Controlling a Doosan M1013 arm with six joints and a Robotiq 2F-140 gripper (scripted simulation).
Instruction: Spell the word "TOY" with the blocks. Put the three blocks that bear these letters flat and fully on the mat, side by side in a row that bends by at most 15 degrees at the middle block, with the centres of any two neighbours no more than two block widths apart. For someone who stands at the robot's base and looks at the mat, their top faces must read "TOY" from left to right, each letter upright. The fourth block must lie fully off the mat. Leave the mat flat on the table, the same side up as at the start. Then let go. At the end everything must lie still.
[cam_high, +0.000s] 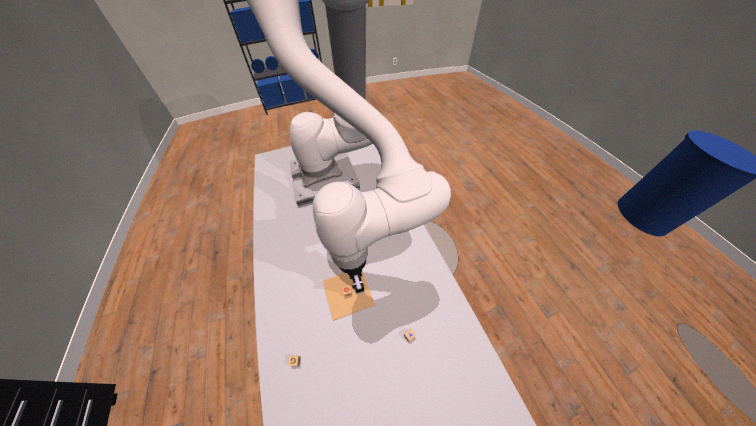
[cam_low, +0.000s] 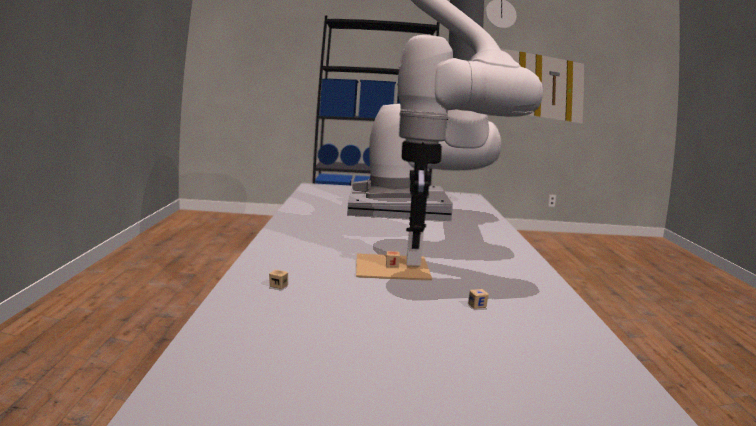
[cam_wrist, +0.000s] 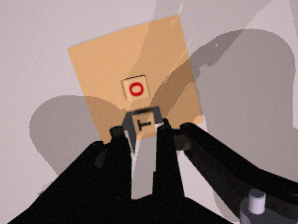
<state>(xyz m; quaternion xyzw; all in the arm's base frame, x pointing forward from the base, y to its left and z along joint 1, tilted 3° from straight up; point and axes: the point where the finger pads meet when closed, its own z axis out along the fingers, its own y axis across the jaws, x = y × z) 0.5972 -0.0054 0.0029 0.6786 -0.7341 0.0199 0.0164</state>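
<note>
Right now the T block is 30 mm below my hand. Also, from my hand: tan mat (40 mm to the right, 40 mm below).
</note>
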